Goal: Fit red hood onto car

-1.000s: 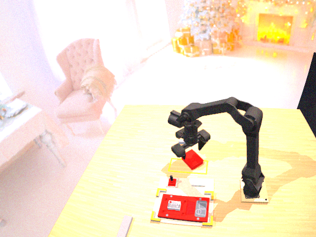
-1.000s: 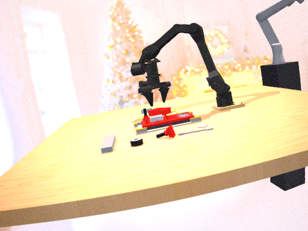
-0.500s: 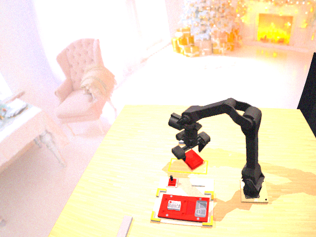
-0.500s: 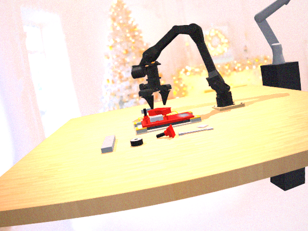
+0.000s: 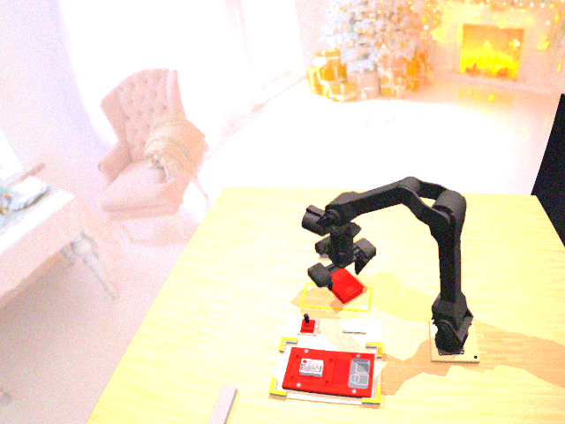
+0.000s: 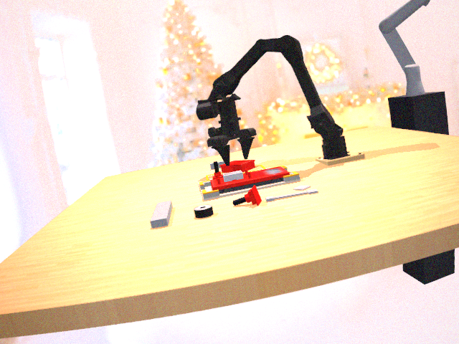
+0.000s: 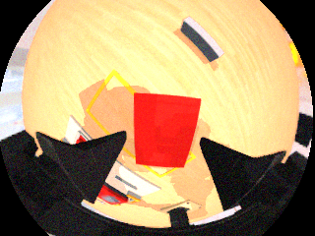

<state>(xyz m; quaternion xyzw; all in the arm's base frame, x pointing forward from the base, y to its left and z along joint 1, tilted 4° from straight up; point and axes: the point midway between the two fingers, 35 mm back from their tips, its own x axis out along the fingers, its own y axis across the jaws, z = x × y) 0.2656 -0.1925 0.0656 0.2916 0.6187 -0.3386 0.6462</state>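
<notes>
Right now the red hood is 10 mm below my gripper tip. Also, from my gripper tip: thin grey strip (470 mm to the left, 20 mm below, 20 mm behind); then grey engine block (270 mm to the left, 70 mm ahead); then black wheel (460 mm to the left, 180 mm ahead, 20 mm below).
</notes>
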